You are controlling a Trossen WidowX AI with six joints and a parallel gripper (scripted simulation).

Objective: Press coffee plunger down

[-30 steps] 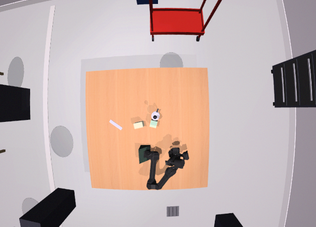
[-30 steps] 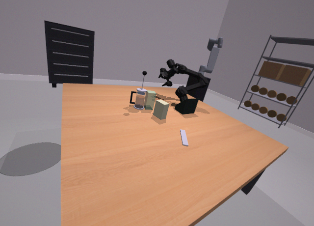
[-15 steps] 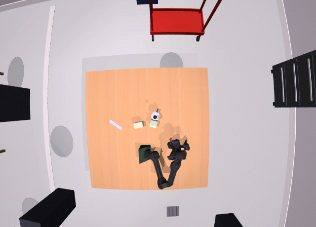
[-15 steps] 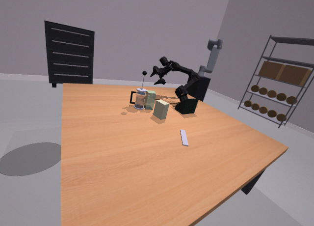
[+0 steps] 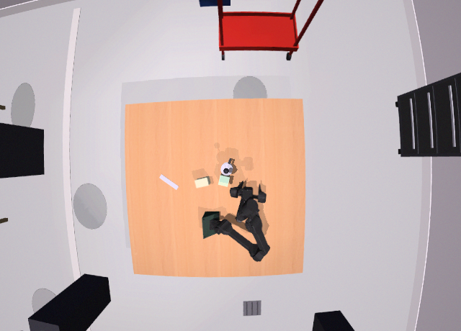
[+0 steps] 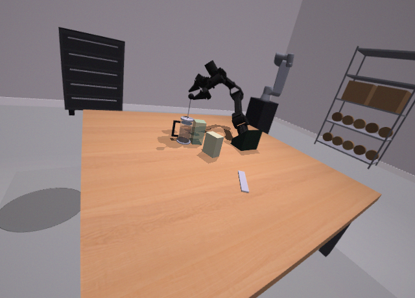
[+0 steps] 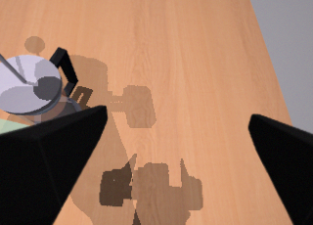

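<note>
My gripper tip is now 130 mm to the right of the glass coffee press, 110 mm above it and 80 mm short of it. The rest, counted from my gripper tip: pale green box: 170 mm below, 150 mm to the left, 10 mm behind.
</note>
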